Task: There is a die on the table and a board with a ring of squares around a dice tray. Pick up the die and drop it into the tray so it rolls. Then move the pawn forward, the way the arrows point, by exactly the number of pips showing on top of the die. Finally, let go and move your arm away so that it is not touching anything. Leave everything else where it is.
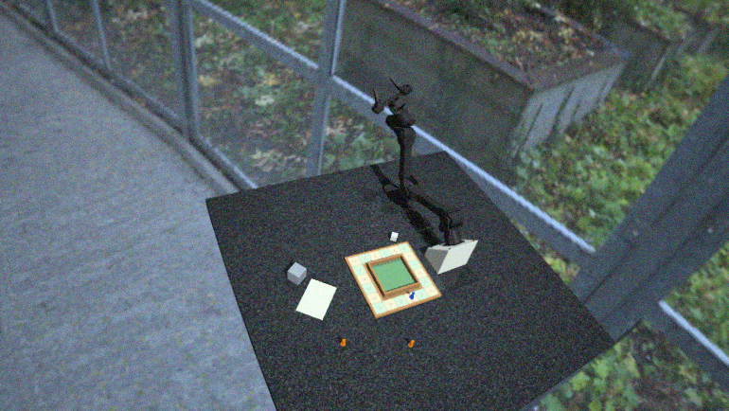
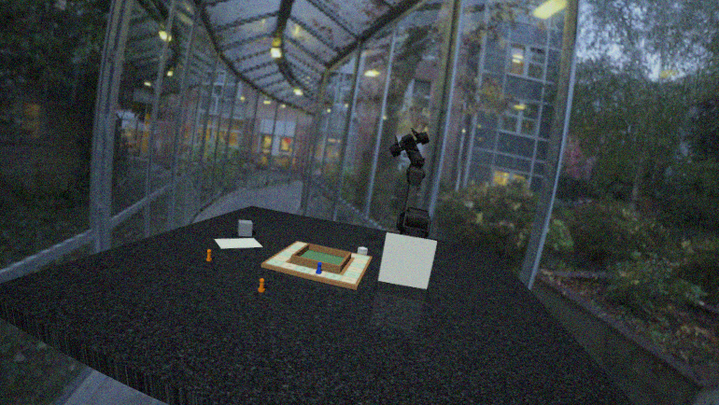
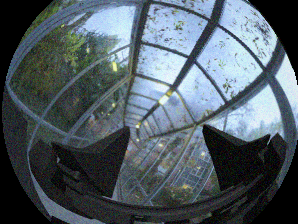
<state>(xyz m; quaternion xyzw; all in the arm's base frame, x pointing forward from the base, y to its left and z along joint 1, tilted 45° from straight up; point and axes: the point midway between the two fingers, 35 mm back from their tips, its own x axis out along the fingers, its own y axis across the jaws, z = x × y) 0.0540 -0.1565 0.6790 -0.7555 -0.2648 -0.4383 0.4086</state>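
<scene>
Now: gripper tip 120 mm short of the grey die, 410 mm to the right of it and 490 mm above it. Also, from my gripper tip: blue pawn (240 mm ahead, 690 mm to the left, 470 mm below); green dice tray (250 mm ahead, 580 mm to the left, 490 mm below); white card (550 mm ahead, 520 mm to the left, 500 mm below).
</scene>
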